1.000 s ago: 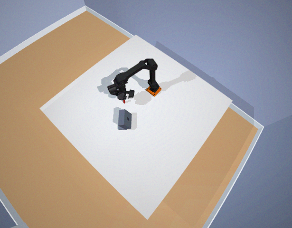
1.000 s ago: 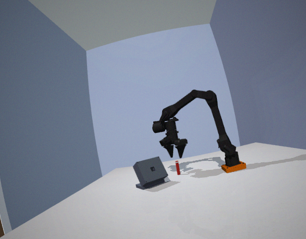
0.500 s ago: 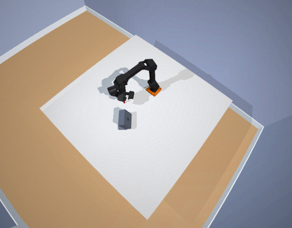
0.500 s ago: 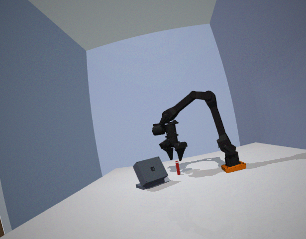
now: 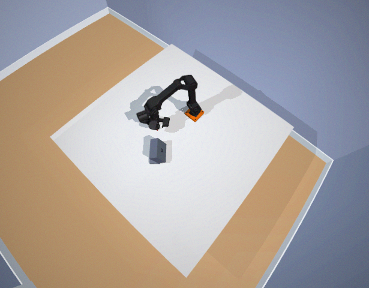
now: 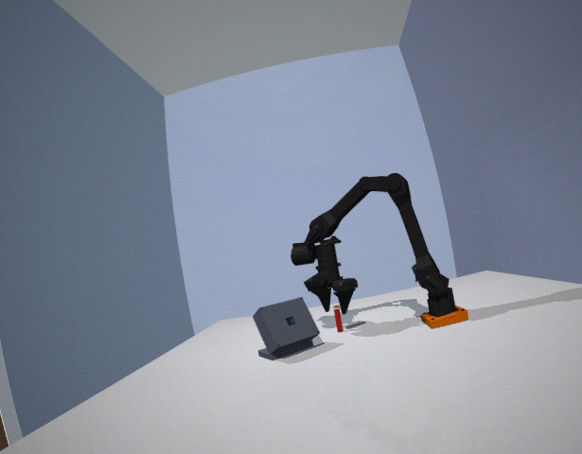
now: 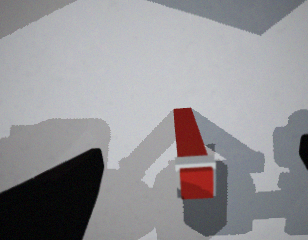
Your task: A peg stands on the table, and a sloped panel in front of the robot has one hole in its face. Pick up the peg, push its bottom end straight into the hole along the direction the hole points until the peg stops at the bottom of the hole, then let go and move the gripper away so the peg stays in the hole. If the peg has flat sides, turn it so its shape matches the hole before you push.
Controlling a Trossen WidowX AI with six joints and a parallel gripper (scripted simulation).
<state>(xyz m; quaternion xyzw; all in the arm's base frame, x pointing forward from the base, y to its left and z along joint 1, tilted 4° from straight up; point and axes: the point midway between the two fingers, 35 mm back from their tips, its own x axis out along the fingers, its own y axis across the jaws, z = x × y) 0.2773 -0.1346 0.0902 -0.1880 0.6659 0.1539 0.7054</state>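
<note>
Right now my gripper tip is right at the red square peg. Round my gripper tip: grey sloped panel (14 cm ahead, 13 cm to the left, 2 cm above).
</note>
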